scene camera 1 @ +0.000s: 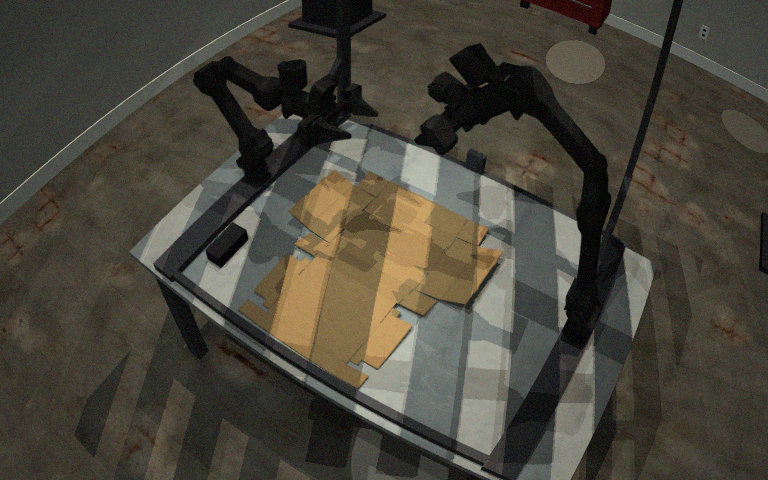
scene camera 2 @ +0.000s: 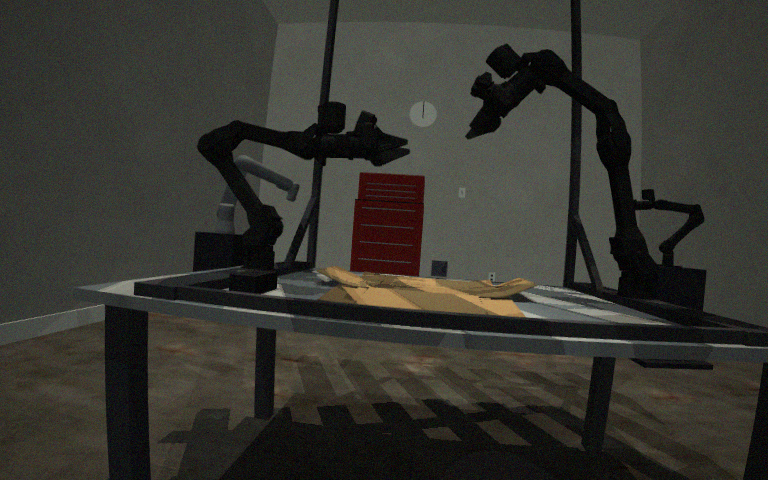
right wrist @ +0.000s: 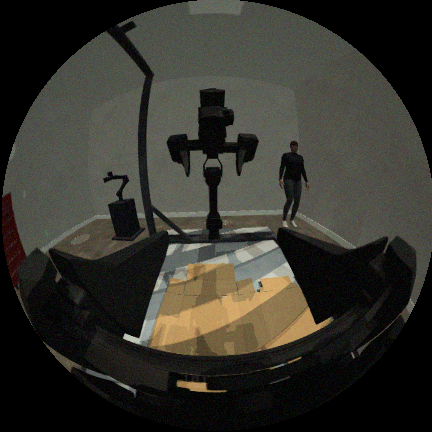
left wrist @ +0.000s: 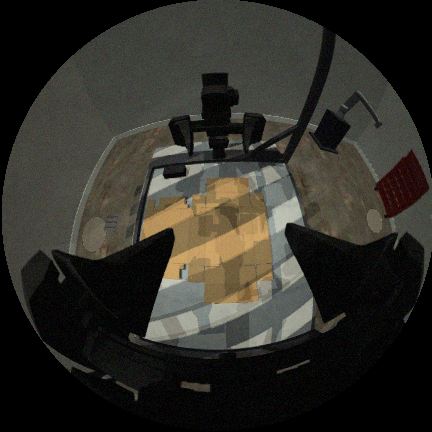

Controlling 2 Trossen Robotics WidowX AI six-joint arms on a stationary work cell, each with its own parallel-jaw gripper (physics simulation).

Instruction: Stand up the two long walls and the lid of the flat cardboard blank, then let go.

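Seen in the pictures: left gripper, fingertip midpoint: [scene camera 2: 468, 132] [right wrist: 212, 174] [left wrist: 230, 231]; right gripper, fingertip midpoint: [scene camera 1: 364, 125] [scene camera 2: 408, 147] [right wrist: 224, 234] [left wrist: 217, 151]; left arm's base, origin of the base link: [scene camera 1: 576, 334] [scene camera 2: 634, 297] [right wrist: 213, 236]; right arm's base, origin of the base link: [scene camera 1: 256, 177] [scene camera 2: 257, 268] [left wrist: 218, 154].
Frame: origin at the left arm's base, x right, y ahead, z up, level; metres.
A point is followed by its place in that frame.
The tan cardboard blank [scene camera 1: 351, 283] @[x -0.140, y 0.506, z -0.004 m] [scene camera 2: 419, 298] @[x -0.195, y 0.514, z -0.008 m] [left wrist: 230, 245] @[x 0.028, y 0.460, z -0.017 m] [right wrist: 215, 312] @[x 0.005, y 0.453, z -0.017 m] lies spread out on the table, striped by shadows. Its large panels lie nearly flat; in scene camera 2 an end panel at the left [scene camera 2: 339, 276] @[x -0.011, y 0.704, z 0.001 m] and one at the right [scene camera 2: 512, 287] @[x 0.007, y 0.299, z 0.004 m] tilt up slightly. I cannot tell which panels are the long walls and which the lid. My left gripper [scene camera 1: 431, 144] @[x 0.002, y 0.425, z 0.359 m] [scene camera 2: 468, 136] @[x 0.002, y 0.425, z 0.359 m] [left wrist: 230, 231] @[x 0.002, y 0.425, z 0.359 m] [right wrist: 212, 174] @[x 0.002, y 0.425, z 0.359 m] is open and empty, high above the table. My right gripper [scene camera 1: 362, 124] @[x -0.005, y 0.563, z 0.315 m] [scene camera 2: 407, 146] @[x -0.005, y 0.563, z 0.315 m] [left wrist: 217, 151] @[x -0.005, y 0.563, z 0.315 m] is open and empty, above the table's back left part. Neither touches the cardboard.
A black block [scene camera 1: 226, 245] @[x -0.233, y 0.807, z 0.016 m] [scene camera 2: 252, 281] @[x -0.276, y 0.800, z 0.006 m] [left wrist: 174, 172] @[x -0.212, y 0.799, z 0.013 m] sits on the table left of the blank. Dark rails [scene camera 2: 396, 316] @[x -0.380, y 0.542, z -0.008 m] run along the table's edges. A dark post [scene camera 1: 645, 130] @[x 0.340, y 0.023, z 0.369 m] rises at the right. A red cabinet [scene camera 2: 387, 232] and a person [right wrist: 293, 167] stand beyond the table.
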